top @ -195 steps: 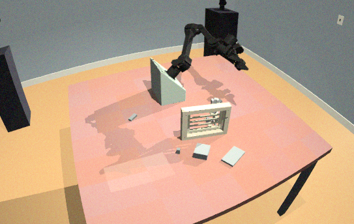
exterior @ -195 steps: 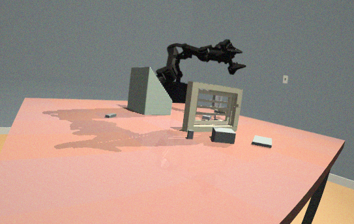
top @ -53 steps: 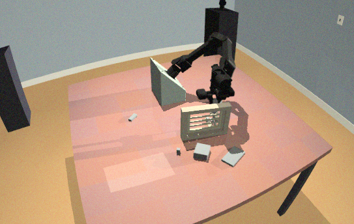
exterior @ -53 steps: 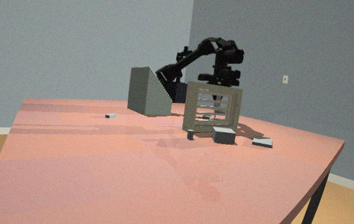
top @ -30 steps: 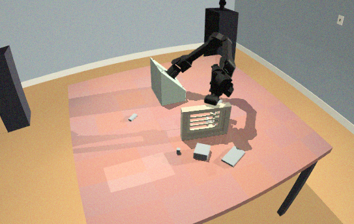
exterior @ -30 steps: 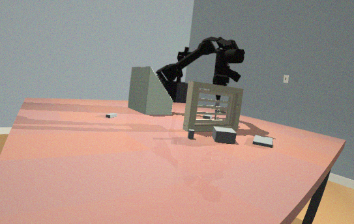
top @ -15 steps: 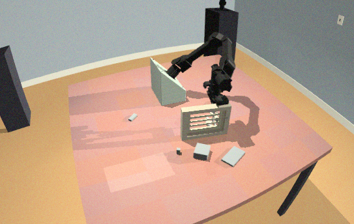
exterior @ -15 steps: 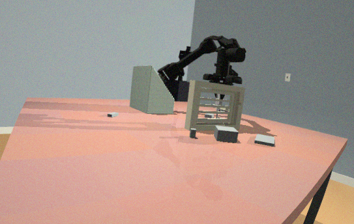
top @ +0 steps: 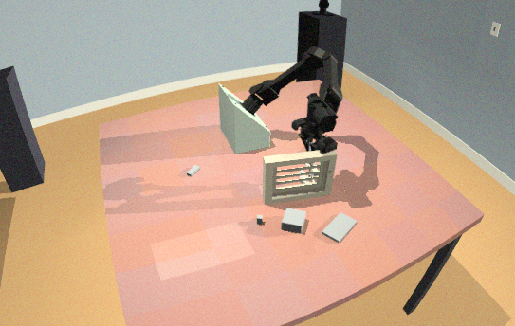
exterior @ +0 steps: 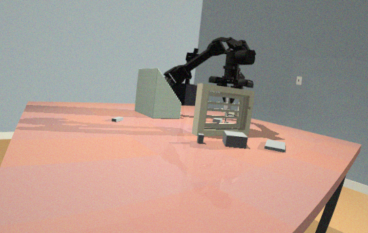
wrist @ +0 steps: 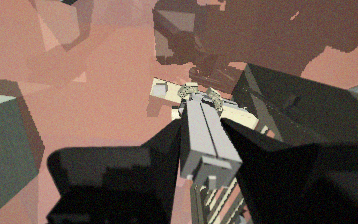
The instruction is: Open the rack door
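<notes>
Now: the door handle 10 mm to the right of my gripper tip and 20 mm below it. Round my gripper tip: small dark cube 110 mm ahead, 260 mm to the right, 100 mm below; then flat slab 250 mm ahead, 50 mm to the right, 110 mm below; then thicker block 160 mm ahead, 170 mm to the right, 90 mm below.
</notes>
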